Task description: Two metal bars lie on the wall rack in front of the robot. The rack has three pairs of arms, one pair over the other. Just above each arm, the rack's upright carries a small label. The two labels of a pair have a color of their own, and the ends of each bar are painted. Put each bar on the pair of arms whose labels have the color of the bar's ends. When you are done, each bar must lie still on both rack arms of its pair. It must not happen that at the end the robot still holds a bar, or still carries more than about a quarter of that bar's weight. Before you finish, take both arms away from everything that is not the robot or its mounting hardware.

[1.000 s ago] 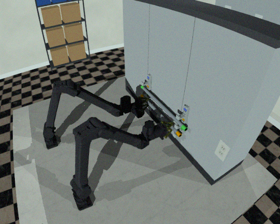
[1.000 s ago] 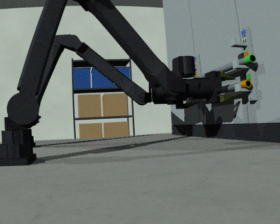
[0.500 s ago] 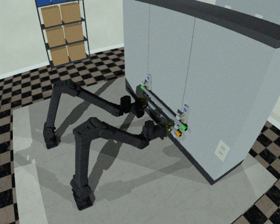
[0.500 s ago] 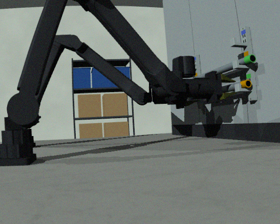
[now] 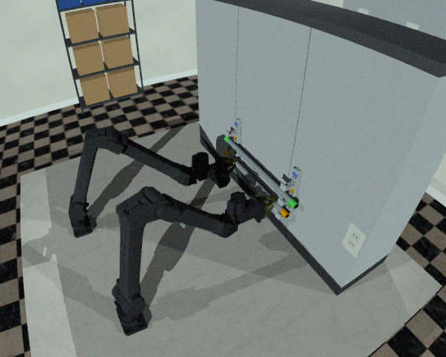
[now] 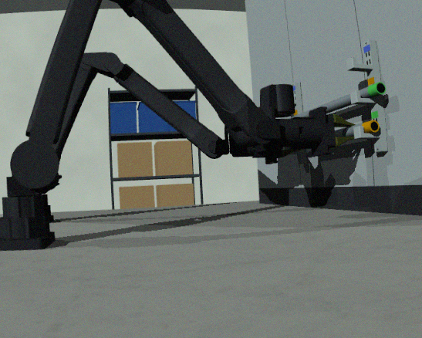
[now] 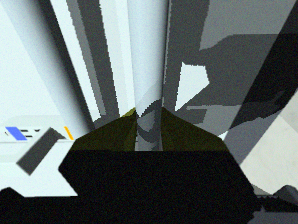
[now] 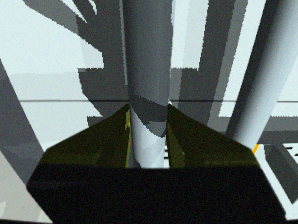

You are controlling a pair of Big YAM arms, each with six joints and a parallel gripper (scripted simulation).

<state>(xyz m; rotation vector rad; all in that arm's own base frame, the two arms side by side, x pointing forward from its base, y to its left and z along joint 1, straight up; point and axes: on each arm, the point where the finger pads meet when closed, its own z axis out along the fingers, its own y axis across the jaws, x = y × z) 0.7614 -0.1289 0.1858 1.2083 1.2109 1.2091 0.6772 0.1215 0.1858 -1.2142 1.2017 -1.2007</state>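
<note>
Right now the green-ended bar is 30 mm ahead of my right hand, 140 mm to the left of it and 80 mm above it. Also, from my right hand: grey cabinet wall (220 mm ahead, 160 mm to the left, 260 mm above); orange-ended bar (20 mm ahead, 150 mm to the left); wall outlet (10 mm behind, 370 mm to the right, 110 mm above).
</note>
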